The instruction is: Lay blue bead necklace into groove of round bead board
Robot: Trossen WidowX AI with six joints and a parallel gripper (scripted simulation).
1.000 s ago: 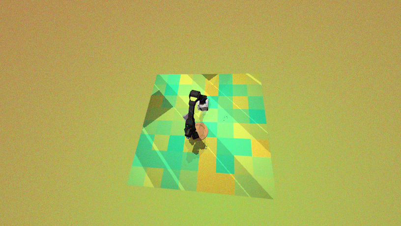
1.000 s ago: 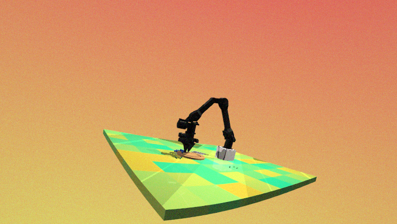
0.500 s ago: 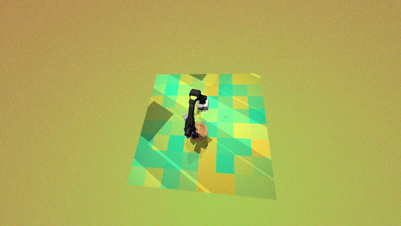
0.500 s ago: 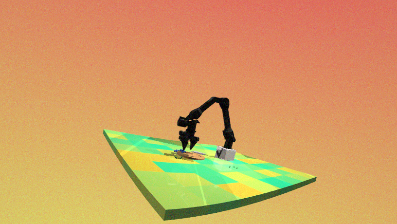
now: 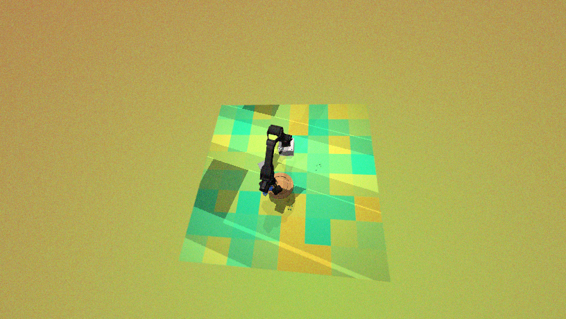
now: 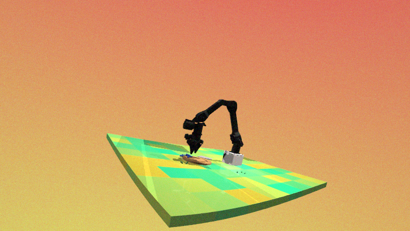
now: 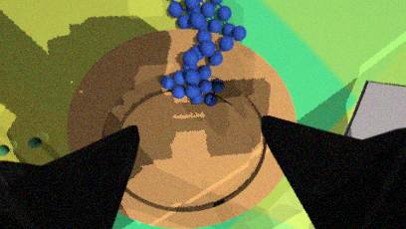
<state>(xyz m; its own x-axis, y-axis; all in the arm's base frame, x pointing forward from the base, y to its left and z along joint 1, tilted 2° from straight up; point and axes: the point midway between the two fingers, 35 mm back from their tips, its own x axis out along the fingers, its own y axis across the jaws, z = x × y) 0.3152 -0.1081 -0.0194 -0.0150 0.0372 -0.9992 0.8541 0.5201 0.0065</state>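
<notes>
Now: gripper tip 4 cm to the right of the round bead board, 3 cm above it and 1 cm past it. The rest, counted from my gripper tip: flat grey piece: 19 cm behind, 6 cm to the right, 4 cm below.
</notes>
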